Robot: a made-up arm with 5 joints. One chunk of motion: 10 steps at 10 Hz.
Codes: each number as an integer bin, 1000 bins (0 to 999) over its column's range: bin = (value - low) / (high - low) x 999, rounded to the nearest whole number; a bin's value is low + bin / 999 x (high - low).
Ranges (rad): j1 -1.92..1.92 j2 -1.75..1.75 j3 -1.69..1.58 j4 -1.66..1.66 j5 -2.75..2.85
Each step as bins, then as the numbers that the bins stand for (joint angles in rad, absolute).
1 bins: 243 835 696 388 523
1 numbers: -0.9859 1.1754 0.5882 -0.3706 0.1817
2 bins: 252 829 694 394 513
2 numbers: -0.9514 1.1544 0.5817 -0.3506 0.1257
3 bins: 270 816 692 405 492
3 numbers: -0.8822 1.1089 0.5751 -0.3141 0.0080
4 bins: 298 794 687 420 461
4 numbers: -0.7745 1.0318 0.5587 -0.2642 -0.1658
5 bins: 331 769 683 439 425
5 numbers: -0.6477 0.9442 0.5456 -0.2011 -0.3676
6 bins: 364 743 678 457 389
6 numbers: -0.5208 0.8531 0.5293 -0.1412 -0.5694
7 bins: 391 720 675 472 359
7 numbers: -0.4171 0.7725 0.5195 -0.0914 -0.7376
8 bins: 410 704 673 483 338
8 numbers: -0.3440 0.7165 0.5129 -0.0548 -0.8553
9 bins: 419 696 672 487 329
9 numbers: -0.3094 0.6884 0.5096 -0.0415 -0.9058
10 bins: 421 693 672 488 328
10 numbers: -0.3017 0.6779 0.5096 -0.0382 -0.9114
